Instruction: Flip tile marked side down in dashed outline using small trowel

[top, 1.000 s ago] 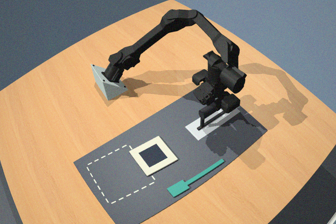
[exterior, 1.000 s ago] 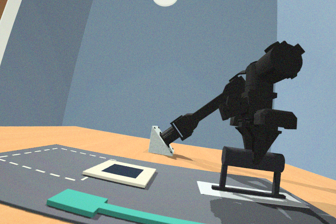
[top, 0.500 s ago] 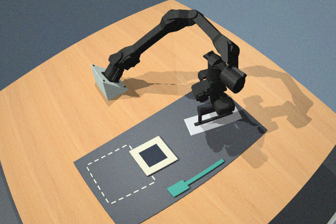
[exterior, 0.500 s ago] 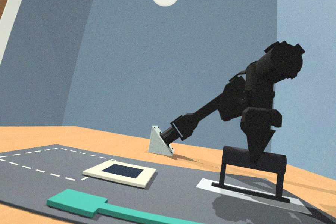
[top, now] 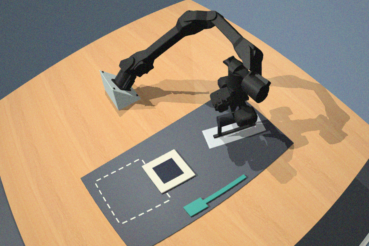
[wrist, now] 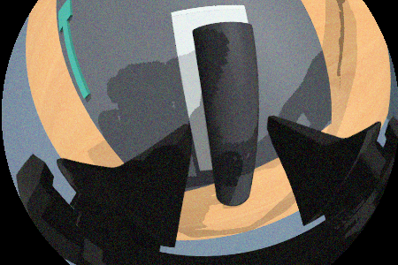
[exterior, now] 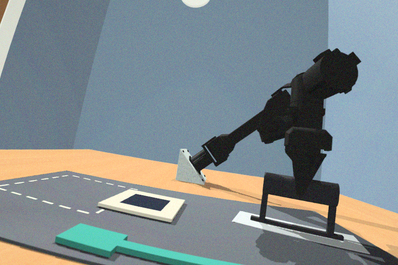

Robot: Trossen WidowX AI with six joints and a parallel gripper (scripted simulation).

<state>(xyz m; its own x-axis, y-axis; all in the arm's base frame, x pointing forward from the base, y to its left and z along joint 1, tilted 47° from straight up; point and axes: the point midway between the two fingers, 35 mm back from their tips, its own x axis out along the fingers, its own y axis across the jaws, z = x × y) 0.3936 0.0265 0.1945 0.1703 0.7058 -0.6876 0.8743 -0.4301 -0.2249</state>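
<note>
My gripper tip is 1 cm past the grey mat, 20 cm to the left of it and 8 cm above it. From my gripper tip the other things lie so: teal flat paddle 13 cm ahead, 24 cm to the right, 6 cm below; cream tile 4 cm behind, 26 cm to the right, 6 cm below.
</note>
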